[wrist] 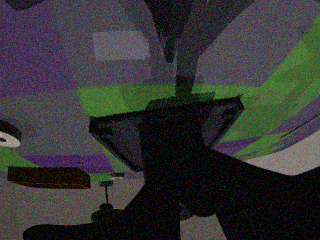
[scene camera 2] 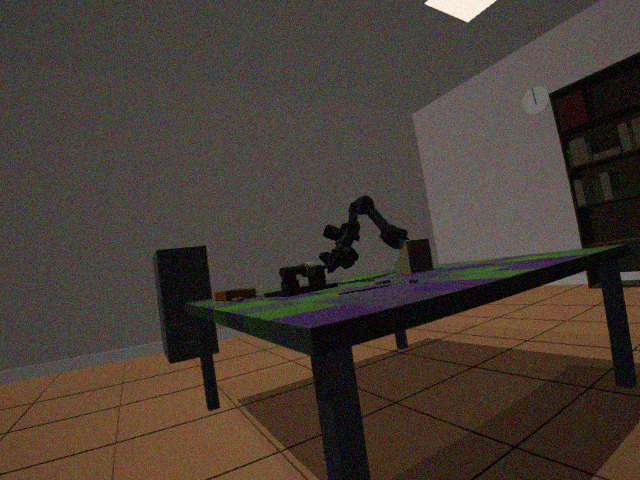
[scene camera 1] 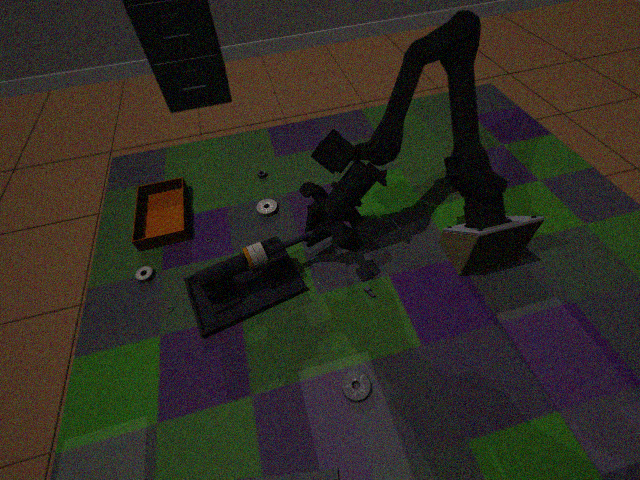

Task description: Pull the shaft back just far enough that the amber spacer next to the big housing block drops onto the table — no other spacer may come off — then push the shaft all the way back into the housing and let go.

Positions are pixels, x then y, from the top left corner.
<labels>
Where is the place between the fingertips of my gripper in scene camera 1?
At 306, 243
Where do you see a dark shaft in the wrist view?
204, 197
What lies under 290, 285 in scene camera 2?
A base plate.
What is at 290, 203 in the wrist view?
My gripper.
</labels>
